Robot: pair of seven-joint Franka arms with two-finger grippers.
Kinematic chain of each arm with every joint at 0, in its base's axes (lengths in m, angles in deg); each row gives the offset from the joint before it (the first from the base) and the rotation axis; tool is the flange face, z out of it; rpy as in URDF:
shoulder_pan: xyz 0 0 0.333 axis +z
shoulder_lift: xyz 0 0 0 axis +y
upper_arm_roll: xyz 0 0 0.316 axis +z
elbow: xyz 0.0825 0 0 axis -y
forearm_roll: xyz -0.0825 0 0.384 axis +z
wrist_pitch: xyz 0 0 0 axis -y
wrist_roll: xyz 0.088 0 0 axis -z
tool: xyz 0 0 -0.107 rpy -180 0 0
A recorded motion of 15 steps. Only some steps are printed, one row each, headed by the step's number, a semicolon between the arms.
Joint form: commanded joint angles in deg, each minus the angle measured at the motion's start. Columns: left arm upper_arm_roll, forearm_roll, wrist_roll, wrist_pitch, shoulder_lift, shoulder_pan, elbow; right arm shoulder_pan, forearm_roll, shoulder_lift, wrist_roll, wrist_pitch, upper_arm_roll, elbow.
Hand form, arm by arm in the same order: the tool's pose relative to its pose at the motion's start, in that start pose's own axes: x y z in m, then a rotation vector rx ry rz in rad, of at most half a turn. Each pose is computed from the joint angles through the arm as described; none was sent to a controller.
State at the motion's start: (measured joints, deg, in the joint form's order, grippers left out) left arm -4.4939 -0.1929 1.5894 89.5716 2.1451 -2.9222 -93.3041; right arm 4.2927 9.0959 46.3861 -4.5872 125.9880 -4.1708 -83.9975
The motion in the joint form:
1: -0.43 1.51 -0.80 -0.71 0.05 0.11 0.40; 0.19 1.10 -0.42 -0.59 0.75 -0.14 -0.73
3: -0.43 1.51 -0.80 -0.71 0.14 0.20 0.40; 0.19 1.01 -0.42 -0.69 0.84 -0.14 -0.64
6: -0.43 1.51 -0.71 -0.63 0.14 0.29 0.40; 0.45 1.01 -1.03 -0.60 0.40 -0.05 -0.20
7: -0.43 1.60 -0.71 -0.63 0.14 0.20 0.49; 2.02 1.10 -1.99 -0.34 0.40 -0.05 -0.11
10: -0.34 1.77 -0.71 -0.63 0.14 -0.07 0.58; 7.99 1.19 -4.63 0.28 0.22 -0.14 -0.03
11: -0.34 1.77 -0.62 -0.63 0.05 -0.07 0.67; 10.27 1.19 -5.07 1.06 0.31 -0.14 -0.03
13: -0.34 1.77 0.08 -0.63 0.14 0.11 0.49; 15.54 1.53 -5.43 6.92 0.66 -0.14 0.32
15: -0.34 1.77 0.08 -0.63 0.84 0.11 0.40; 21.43 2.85 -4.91 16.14 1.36 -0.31 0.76
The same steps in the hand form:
1: -0.0009 0.0002 -0.0018 0.0265 -0.0068 -0.0088; -0.0013 -0.0011 -0.0008 0.0127 0.0090 0.0007
3: -0.0005 -0.0007 -0.0009 0.0261 -0.0083 -0.0103; -0.0007 -0.0011 -0.0016 0.0114 0.0120 -0.0022
6: -0.0003 -0.0016 -0.0011 0.0260 -0.0070 -0.0103; 0.0013 -0.0065 -0.0116 0.0137 0.0220 -0.0083
7: -0.0003 -0.0009 -0.0018 0.0277 -0.0054 -0.0088; 0.0021 -0.0273 -0.0228 0.0149 0.0380 -0.0318
10: -0.0002 0.0006 -0.0025 0.0311 -0.0039 -0.0057; -0.0032 -0.1039 -0.0504 0.0170 0.0733 -0.1269
11: -0.0007 0.0006 -0.0041 0.0313 -0.0008 -0.0042; -0.0078 -0.1327 -0.0536 0.0177 0.0788 -0.1536
13: -0.0003 -0.0012 -0.0018 0.0307 -0.0057 0.0049; -0.0216 -0.1984 -0.0556 0.0275 0.0872 -0.1411
15: 0.0033 -0.0016 0.0054 0.0293 -0.0194 0.0052; -0.0431 -0.2682 -0.0471 0.0500 0.0823 -0.0675

